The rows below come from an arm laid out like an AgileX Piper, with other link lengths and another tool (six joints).
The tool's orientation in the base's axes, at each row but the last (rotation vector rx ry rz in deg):
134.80, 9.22, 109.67
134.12, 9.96, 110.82
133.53, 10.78, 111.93
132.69, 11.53, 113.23
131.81, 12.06, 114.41
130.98, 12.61, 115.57
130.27, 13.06, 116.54
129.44, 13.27, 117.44
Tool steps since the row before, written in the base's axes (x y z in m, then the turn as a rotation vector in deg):
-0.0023, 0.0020, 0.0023, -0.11, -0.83, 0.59
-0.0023, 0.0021, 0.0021, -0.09, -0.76, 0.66
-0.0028, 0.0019, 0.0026, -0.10, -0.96, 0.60
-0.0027, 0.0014, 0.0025, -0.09, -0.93, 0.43
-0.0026, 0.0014, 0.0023, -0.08, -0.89, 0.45
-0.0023, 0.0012, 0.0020, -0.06, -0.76, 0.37
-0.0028, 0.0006, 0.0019, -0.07, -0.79, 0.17
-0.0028, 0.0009, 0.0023, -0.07, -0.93, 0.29
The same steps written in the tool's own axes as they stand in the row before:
0.0021, -0.0017, -0.0027, 0.43, 0.91, -0.22
0.0019, -0.0018, -0.0027, 0.51, 0.85, -0.21
0.0023, -0.0016, -0.0032, 0.42, 1.04, -0.21
0.0022, -0.0011, -0.0030, 0.26, 0.98, -0.17
0.0021, -0.0011, -0.0029, 0.29, 0.94, -0.16
0.0019, -0.0010, -0.0025, 0.23, 0.80, -0.13
0.0017, -0.0004, -0.0030, 0.03, 0.80, -0.12
0.0021, -0.0007, -0.0030, 0.12, 0.96, -0.14

